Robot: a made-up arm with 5 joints.
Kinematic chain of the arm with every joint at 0, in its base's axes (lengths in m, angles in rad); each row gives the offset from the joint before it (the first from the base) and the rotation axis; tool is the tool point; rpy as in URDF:
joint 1: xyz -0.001 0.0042 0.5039 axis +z
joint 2: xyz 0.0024 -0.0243 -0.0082 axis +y
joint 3: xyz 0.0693 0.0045 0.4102 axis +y
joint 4: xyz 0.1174 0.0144 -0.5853 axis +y
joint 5: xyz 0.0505 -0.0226 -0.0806 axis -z
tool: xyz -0.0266 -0.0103 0.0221 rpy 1.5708 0 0
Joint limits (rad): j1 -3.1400..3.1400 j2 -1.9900..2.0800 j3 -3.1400..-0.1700 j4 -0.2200..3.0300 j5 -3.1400..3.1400
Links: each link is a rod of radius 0.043 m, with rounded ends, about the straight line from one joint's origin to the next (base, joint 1, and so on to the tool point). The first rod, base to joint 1, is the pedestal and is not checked.
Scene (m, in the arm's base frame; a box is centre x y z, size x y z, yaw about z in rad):
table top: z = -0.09
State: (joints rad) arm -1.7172 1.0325 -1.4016 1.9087 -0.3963
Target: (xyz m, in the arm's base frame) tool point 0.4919 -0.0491 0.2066
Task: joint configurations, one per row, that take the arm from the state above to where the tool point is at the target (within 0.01 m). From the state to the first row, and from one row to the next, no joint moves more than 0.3 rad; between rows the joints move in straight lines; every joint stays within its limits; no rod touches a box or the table.
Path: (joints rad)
1: -1.4336 0.9759 -1.3192 1.9275 -0.3796
2: -1.1500 0.9193 -1.2369 1.9462 -0.3630
3: -0.8664 0.8626 -1.1545 1.9650 -0.3463
4: -0.5828 0.8060 -1.0722 1.9837 -0.3296
5: -0.2992 0.7494 -0.9898 2.0025 -0.3130
6: -0.0156 0.6928 -0.9075 2.0212 -0.2963

